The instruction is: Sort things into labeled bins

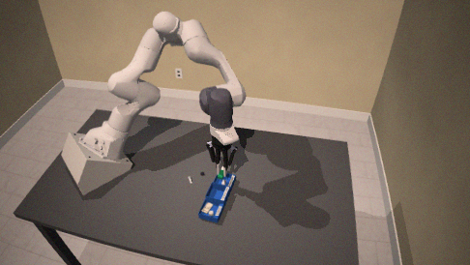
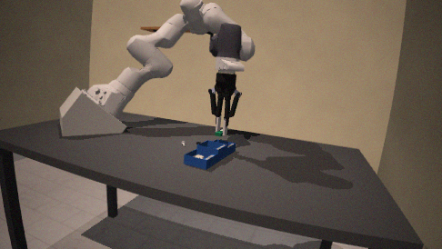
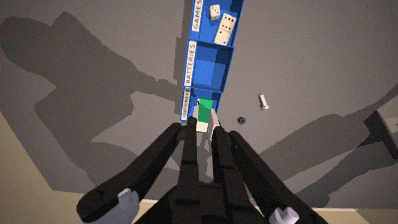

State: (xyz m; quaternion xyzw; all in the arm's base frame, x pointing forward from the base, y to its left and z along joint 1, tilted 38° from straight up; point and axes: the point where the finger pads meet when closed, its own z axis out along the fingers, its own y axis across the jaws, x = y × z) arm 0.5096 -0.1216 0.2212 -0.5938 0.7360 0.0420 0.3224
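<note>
Now: hand 9 cm above the pale grey piece and 1 cm short of it. The rest, counted from my hand: white bolt 15 cm behind, 10 cm below, 1 cm to the right; then eraser 3 cm below, 1 cm to the left; then dark round thing 11 cm behind, 10 cm below, 4 cm to the left.
</note>
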